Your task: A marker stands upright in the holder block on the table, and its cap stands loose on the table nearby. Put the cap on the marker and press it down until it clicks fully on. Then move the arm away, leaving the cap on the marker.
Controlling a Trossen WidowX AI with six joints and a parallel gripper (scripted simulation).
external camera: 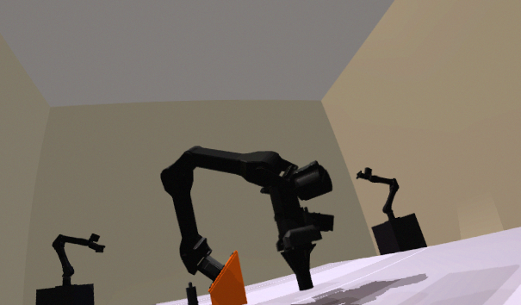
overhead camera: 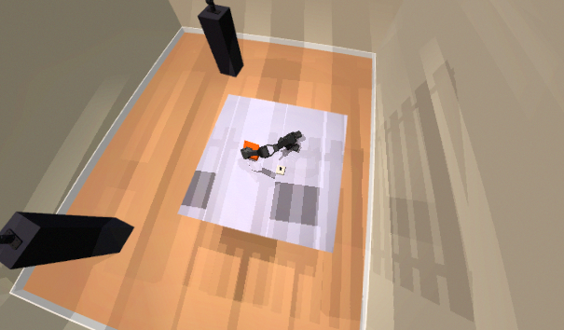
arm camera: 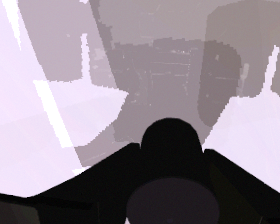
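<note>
The pale holder block lies 21 cm to the right of my gripper tip and 2 cm below it. The rest, counted from my gripper tip: dark cap: 1 cm above.
</note>
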